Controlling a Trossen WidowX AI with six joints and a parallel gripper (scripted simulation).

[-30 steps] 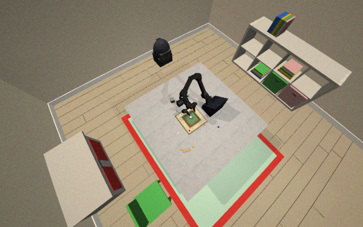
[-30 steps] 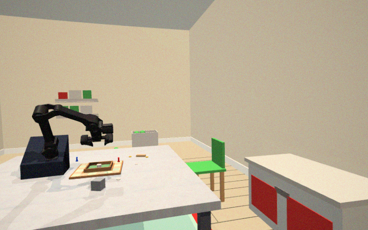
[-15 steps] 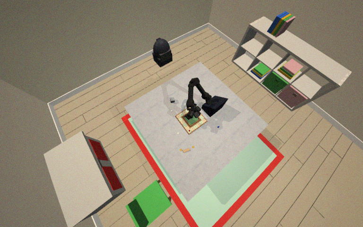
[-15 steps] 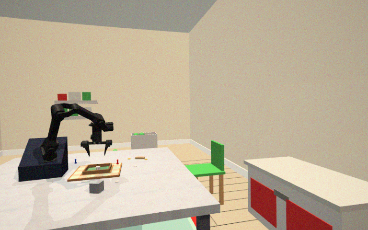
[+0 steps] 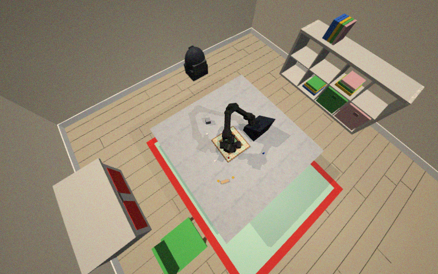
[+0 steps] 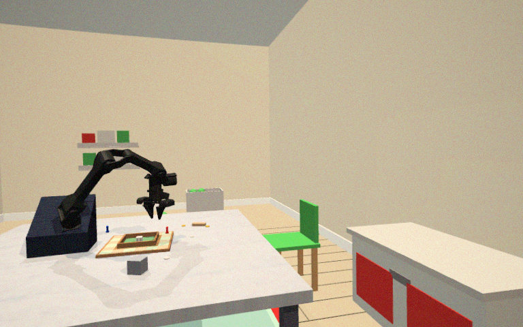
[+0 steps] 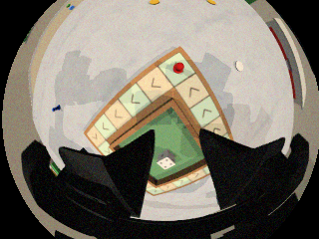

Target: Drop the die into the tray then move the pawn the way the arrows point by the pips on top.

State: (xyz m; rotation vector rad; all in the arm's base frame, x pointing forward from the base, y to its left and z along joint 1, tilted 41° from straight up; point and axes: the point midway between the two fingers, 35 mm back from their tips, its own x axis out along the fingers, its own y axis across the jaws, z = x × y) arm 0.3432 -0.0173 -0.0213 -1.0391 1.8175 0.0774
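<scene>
The red pawn lies 6 cm ahead of my gripper tip, 4 cm to the left of it and 7 cm below it. Round my gripper tip: white die (8 cm behind, 6 cm to the right, 7 cm below); green dice tray (8 cm behind, 4 cm to the right, 9 cm below); blue pawn (22 cm behind, 27 cm to the left, 8 cm below).
</scene>
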